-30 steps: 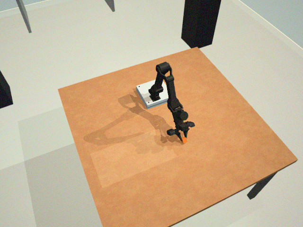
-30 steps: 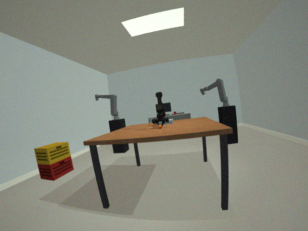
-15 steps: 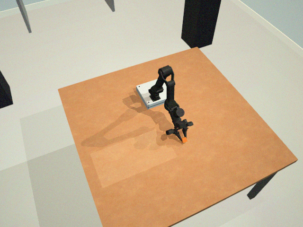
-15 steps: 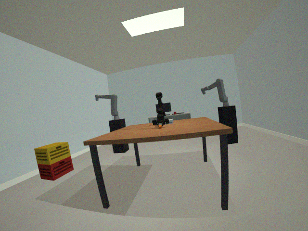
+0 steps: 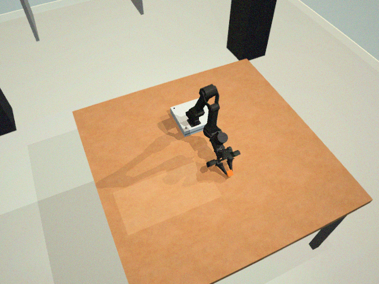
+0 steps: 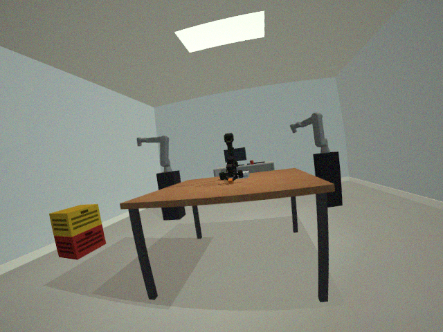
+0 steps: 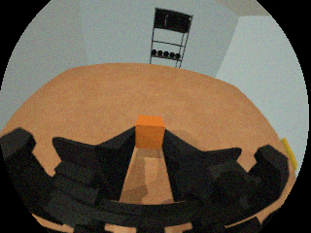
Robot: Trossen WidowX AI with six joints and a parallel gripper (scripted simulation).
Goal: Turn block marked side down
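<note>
The block lies 10 mm below my gripper tip.
</note>
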